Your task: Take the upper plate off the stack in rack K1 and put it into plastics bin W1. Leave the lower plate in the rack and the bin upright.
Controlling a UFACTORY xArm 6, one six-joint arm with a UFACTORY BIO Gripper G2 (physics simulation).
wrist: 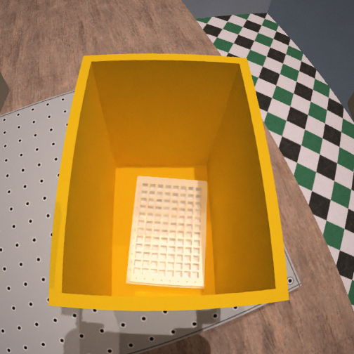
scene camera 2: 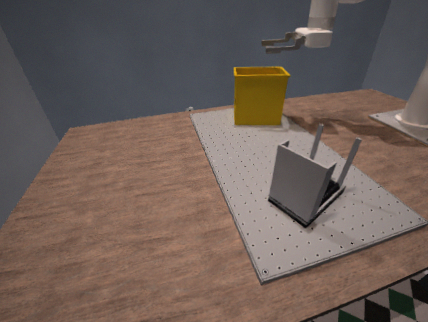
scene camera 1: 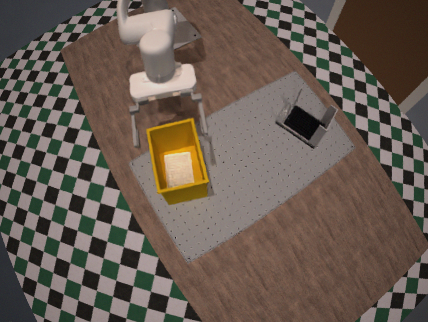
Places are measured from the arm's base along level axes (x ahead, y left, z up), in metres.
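Pixels of known places: hand at its tool point: [scene camera 2: 270, 46] [scene camera 1: 169, 132]; arm's base at its link origin: [scene camera 2: 413, 122].
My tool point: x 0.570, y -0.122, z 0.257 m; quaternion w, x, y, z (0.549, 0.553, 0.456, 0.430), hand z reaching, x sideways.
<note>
Ahead of a thing's pixels: the offset from my tool point to its top centre. "spot": to the spot under its first point. Level surfaces: height alone.
The upper plate, white with a grid of square wells {spot: dx +0.014, dy -0.005, dz -0.244 m} [scene camera 1: 179, 169] [wrist: 168, 232], lies inside the yellow bin W1 {dx +0.028, dy -0.003, dz -0.077 m} [scene camera 1: 187, 195] [scene camera 2: 259, 100] [wrist: 170, 300], near the bottom. The bin stands upright. My gripper [scene camera 1: 170, 139] [scene camera 2: 265, 47] is wide open and empty, above the bin's rim; in the wrist view slivers of the fingers show at the left and right edges. The grey rack K1 {dx +0.027, dy +0.428, dz -0.111 m} [scene camera 1: 321, 134] [scene camera 2: 299, 180] stands at the other end of the board. The black lower plate {dx +0.035, dy +0.434, dz -0.223 m} [scene camera 1: 303, 122] [scene camera 2: 330, 187] sits in it, partly hidden by the rack's panel in scene camera 2.
The bin and the rack stand on a grey perforated board {dz -0.257 m} [scene camera 1: 250, 165] [scene camera 2: 235, 170] [wrist: 25, 165] on the wooden table {dz -0.270 m} [scene camera 1: 300, 240] [scene camera 2: 130, 215]. The rack has thin upright posts {spot: dx -0.040, dy +0.433, dz -0.163 m} [scene camera 2: 349, 161] on one side and a taller panel opposite. The arm's base plate is at the table's far end.
</note>
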